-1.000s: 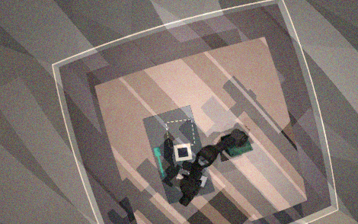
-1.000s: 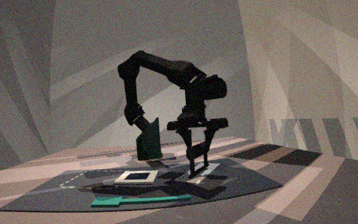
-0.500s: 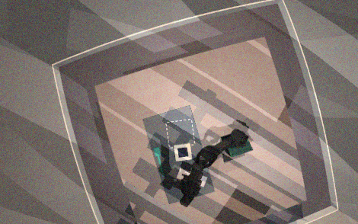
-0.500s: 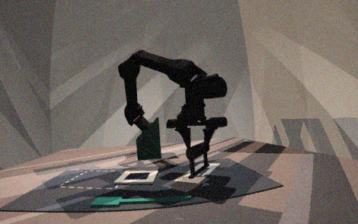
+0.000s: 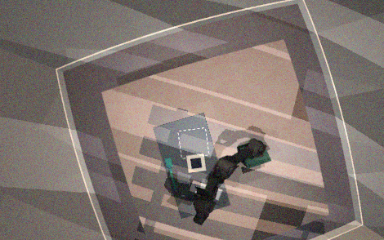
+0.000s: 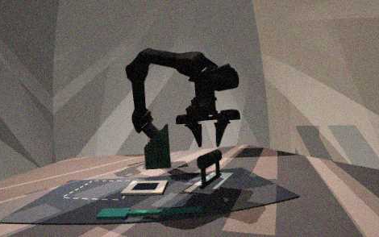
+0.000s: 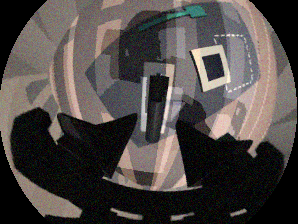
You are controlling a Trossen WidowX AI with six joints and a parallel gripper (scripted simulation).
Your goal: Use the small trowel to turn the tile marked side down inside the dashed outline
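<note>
The small trowel lies 2 cm ahead of my gripper tip, 1 cm to the right of it and 7 cm below it. Also, from my gripper tip: tile (3 cm ahead, 19 cm to the right, 10 cm below); dark mat (6 cm ahead, 16 cm to the right, 13 cm below); green paddle-shaped trowel (20 cm ahead, 17 cm to the right, 10 cm below).
</note>
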